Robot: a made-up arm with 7 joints.
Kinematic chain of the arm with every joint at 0, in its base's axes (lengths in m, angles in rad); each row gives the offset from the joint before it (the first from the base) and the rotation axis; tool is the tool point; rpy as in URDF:
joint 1: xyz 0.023 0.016 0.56 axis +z
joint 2: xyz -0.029 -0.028 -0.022 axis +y
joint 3: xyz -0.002 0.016 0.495 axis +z
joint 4: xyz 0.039 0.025 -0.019 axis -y
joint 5: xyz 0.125 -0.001 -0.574 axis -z
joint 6: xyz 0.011 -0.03 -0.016 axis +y
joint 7: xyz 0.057 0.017 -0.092 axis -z
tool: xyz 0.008 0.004 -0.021 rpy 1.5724 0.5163 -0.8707
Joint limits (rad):
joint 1: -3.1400..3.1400
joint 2: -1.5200..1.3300
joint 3: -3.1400..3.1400
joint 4: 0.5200..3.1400
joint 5: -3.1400..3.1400
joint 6: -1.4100..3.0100
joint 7: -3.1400..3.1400
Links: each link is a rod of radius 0.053 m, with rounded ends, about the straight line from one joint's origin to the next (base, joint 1, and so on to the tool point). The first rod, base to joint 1, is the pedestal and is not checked.
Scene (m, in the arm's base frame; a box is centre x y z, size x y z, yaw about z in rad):
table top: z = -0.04
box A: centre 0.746 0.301 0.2 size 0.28 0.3 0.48 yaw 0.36
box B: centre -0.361 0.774 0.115 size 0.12 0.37 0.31 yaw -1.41
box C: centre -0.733 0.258 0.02 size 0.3 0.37 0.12 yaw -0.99
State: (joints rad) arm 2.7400 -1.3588 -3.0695 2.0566 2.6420 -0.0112 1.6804
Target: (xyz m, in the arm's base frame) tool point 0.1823 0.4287 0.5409
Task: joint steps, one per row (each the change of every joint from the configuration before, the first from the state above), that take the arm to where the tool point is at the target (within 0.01 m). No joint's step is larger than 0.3 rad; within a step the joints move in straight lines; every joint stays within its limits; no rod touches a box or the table.
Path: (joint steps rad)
1: -0.0099 0.1354 -0.0176 -0.2867 0.0757 0.0412 -0.0642
2: -0.0099 0.1354 -0.0177 -0.2868 0.0757 0.0413 -0.0642
3: -0.0099 0.1354 -0.0176 -0.2867 0.0757 0.0412 -0.0643
4: -0.0099 0.1354 -0.0176 -0.2868 0.0757 0.0413 -0.0642
5: 0.1099 -0.1757 0.2272 0.0225 0.0488 -0.1794 -0.0532
6: 0.1099 -0.1757 0.2272 0.0226 0.0488 -0.1794 -0.0533
7: 0.1099 -0.1757 0.2272 0.0225 0.0488 -0.1795 -0.0532
8: 0.1099 -0.1757 0.2272 0.0225 0.0488 -0.1794 -0.0533
9: -0.1567 0.0000 0.2049 -0.1358 -0.0517 0.0637 0.1537
10: -0.1567 0.0000 0.2049 -0.1358 -0.0517 0.0637 0.1536
11: -0.1567 0.0000 0.2049 -0.1358 -0.0517 0.0638 0.1536

